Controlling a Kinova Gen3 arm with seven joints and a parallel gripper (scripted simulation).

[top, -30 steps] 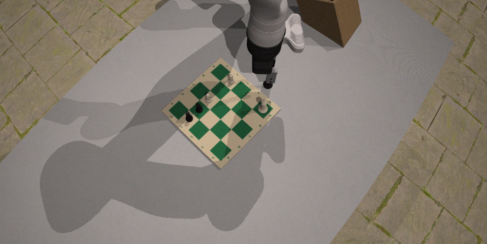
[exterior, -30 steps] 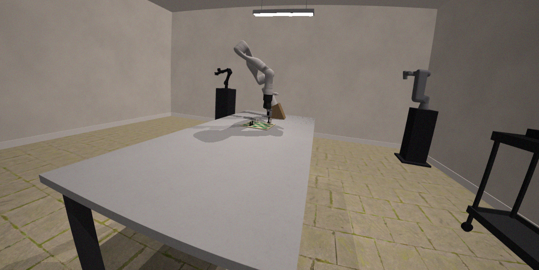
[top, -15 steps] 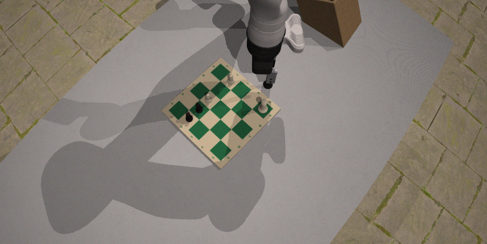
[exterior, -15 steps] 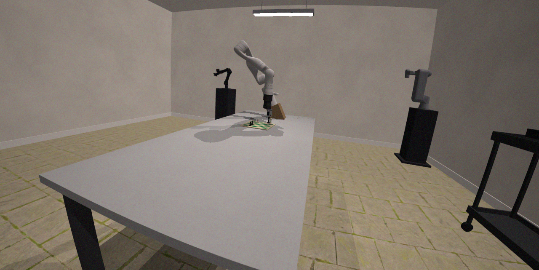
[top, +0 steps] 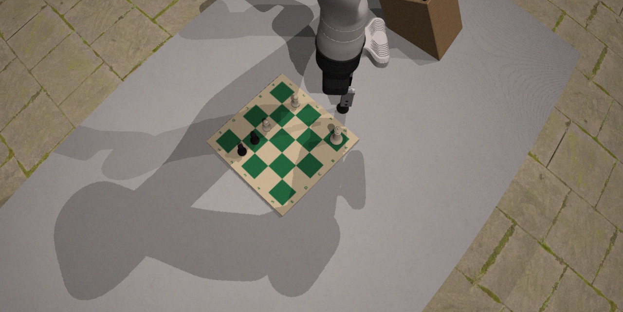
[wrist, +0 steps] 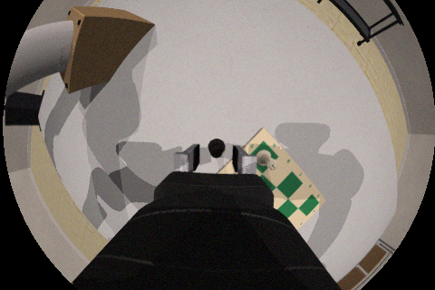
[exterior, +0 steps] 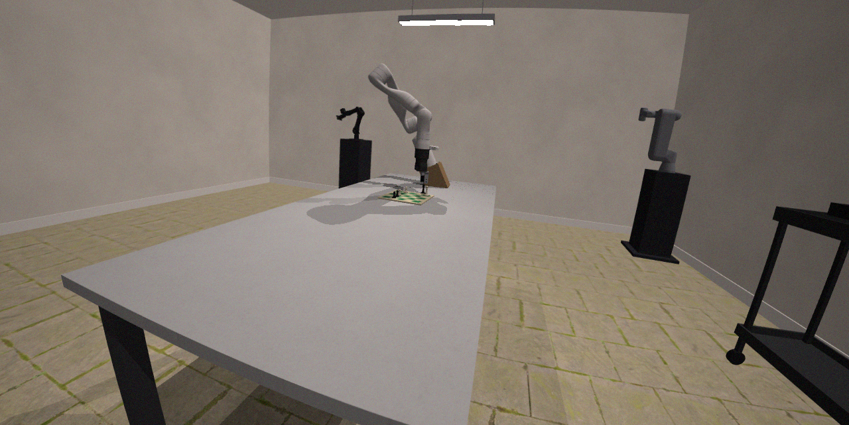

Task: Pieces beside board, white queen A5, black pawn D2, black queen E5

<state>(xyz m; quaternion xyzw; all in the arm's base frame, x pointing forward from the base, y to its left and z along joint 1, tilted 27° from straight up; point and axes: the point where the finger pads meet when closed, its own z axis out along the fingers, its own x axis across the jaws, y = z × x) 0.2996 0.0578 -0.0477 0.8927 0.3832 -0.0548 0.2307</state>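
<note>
My gripper is now 5 cm above the black queen. Also, from my hand: chessboard: 14 cm ahead, 7 cm below, 3 cm to the right; then white queen: 6 cm ahead, 5 cm below, 4 cm to the left.
</note>
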